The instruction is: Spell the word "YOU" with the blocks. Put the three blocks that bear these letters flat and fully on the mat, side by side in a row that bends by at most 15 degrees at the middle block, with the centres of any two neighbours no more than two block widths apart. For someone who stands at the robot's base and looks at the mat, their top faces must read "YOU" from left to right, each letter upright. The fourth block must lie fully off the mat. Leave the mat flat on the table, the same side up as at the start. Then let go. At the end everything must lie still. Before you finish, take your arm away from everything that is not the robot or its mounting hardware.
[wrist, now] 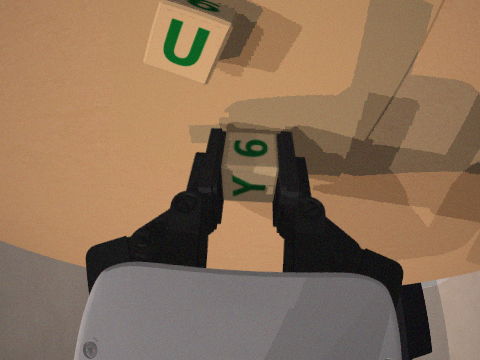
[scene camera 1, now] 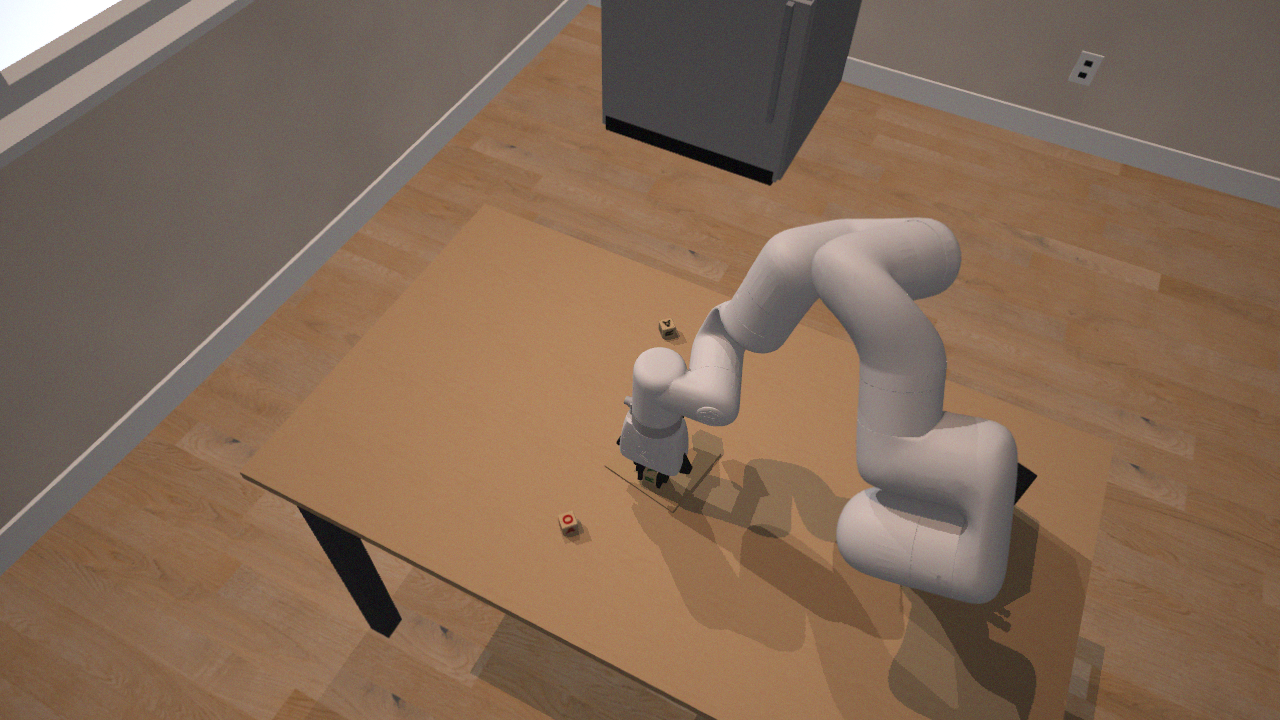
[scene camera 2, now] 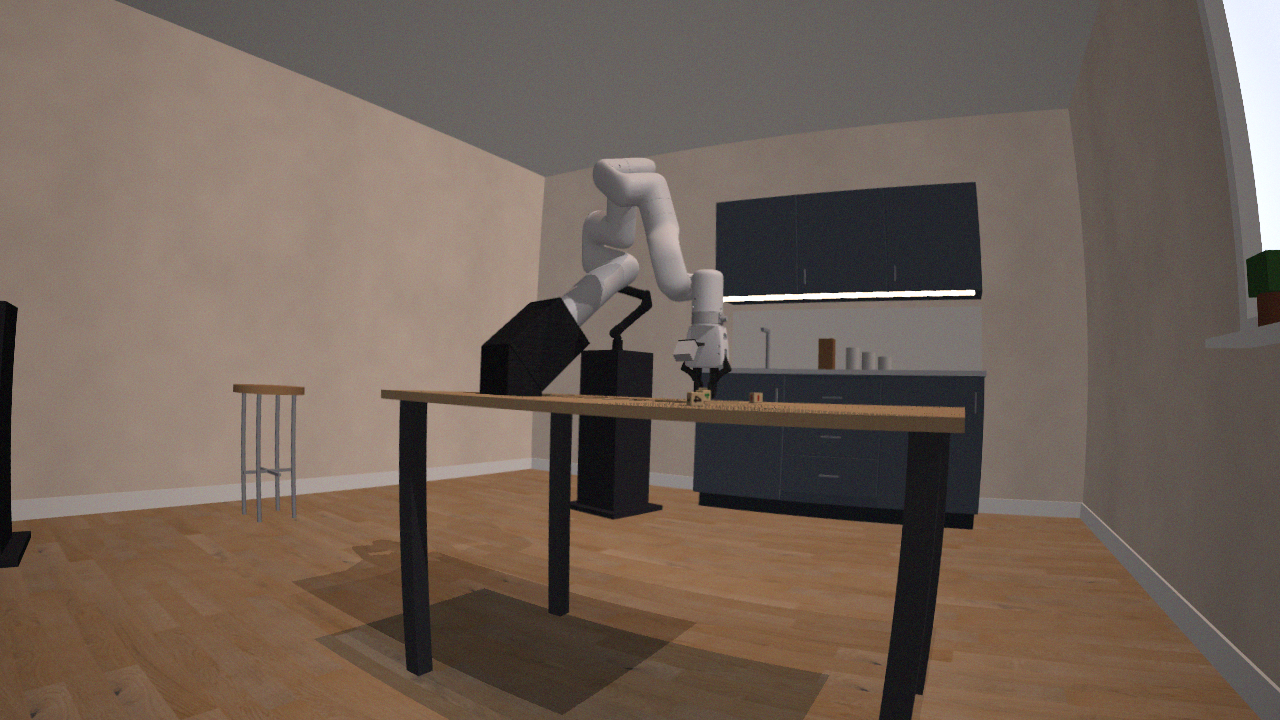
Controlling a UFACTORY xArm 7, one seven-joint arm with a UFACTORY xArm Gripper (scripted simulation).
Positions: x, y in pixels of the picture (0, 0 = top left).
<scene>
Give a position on a Y block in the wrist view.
249, 168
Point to a mat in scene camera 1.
702, 456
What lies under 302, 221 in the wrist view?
My gripper.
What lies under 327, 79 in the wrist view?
A mat.
</scene>
